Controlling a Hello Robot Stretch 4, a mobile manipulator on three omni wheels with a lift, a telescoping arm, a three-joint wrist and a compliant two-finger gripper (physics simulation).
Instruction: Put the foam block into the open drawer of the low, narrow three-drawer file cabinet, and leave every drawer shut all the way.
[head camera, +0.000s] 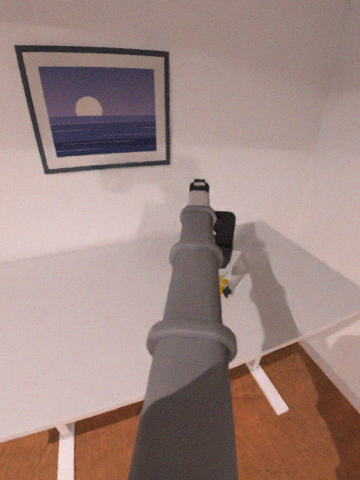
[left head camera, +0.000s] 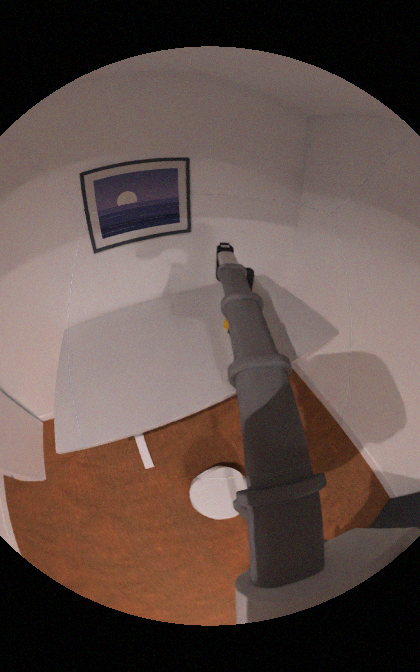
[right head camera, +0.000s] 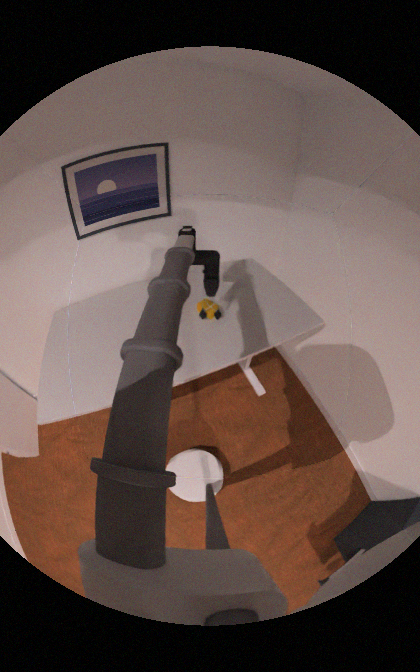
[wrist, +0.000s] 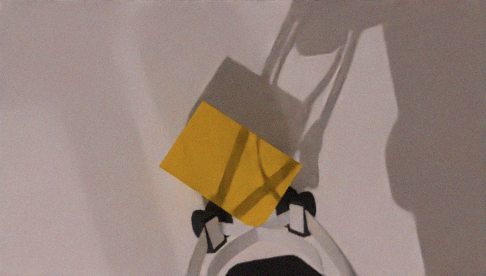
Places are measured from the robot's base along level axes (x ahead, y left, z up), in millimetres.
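Where they show: gripper, fingertip midpoint: (wrist: 252, 208).
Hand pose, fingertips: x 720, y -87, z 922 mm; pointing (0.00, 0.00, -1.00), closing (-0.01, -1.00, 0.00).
Observation:
After its pixels a point has its place.
The foam block, a yellow box (head camera: 223, 283) @(x 740, y -109, z 968 mm) (left head camera: 226, 325) (right head camera: 208, 306) (wrist: 227, 160) @(x 769, y -75, z 969 mm), is at the white table's right part. In the wrist view it is turned at a slant, with its near corner between the two black fingertips. My gripper (right head camera: 210, 315) (wrist: 252, 208) @(x 720, y -87, z 923 mm) is shut on that corner, one fingertip against each side. The arm hides part of the block in the head and left head views. I cannot tell whether the block touches the table top. No file cabinet or open drawer can be made out for certain.
The white table (head camera: 90, 320) @(x 557, y 340, z 923 mm) (left head camera: 135, 370) (right head camera: 100, 345) stands against the back wall, near the right wall. A round white object (left head camera: 215, 492) (right head camera: 192, 475) is on the floor in front. A dark grey object (left head camera: 402, 511) (right head camera: 375, 525) is at the lower right, partly hidden.

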